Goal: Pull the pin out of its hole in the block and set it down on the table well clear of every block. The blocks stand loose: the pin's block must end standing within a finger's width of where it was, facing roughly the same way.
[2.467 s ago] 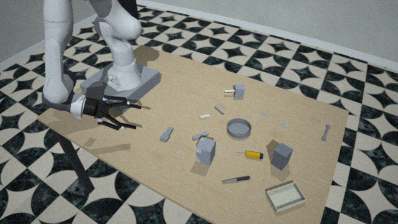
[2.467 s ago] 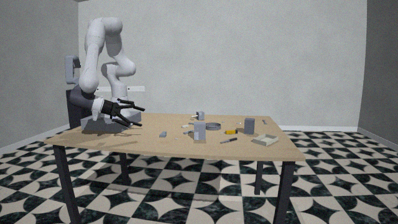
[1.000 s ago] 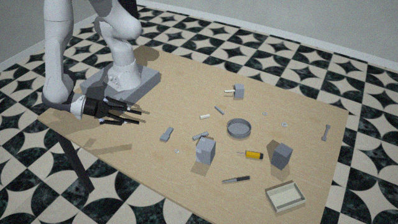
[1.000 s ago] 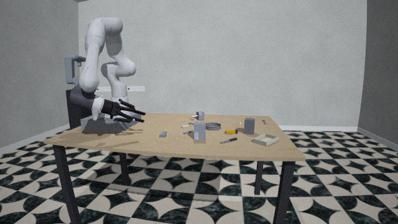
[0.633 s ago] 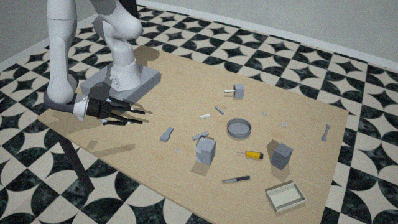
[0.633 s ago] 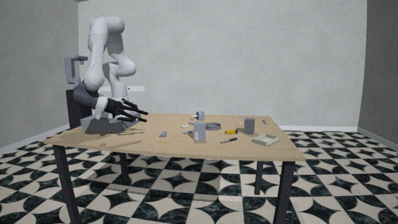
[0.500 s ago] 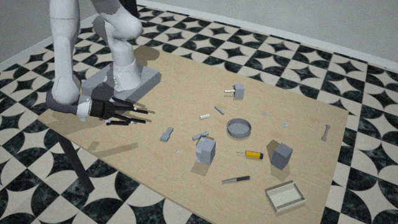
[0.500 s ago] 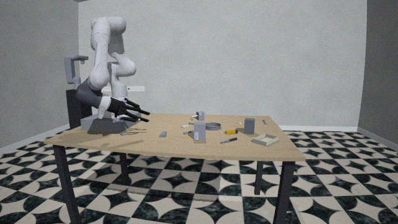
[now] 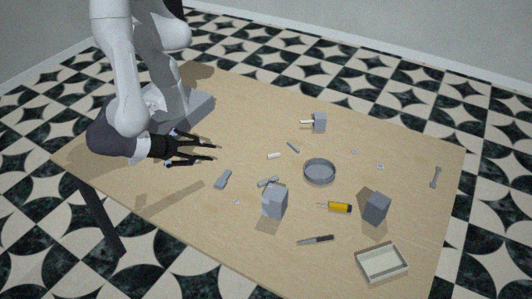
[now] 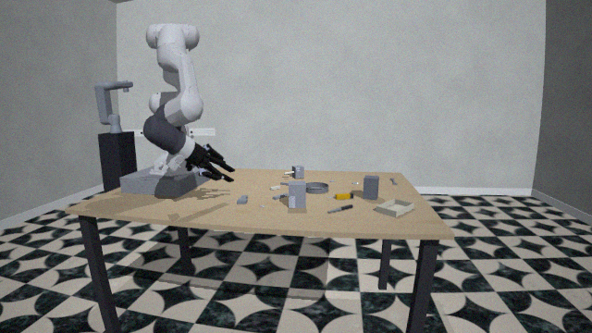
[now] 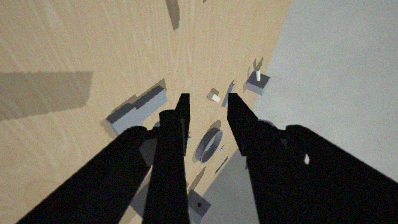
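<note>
The cream pin is 20 cm ahead of my hand, 44 cm to the left of it and 9 cm below it. The rest, counted from my hand: round grey dish: 35 cm ahead, 21 cm to the left, 10 cm below; then short grey bar: 20 cm ahead, 28 cm to the left, 11 cm below; then small grey block: 23 cm ahead, 45 cm to the left, 9 cm below.
</note>
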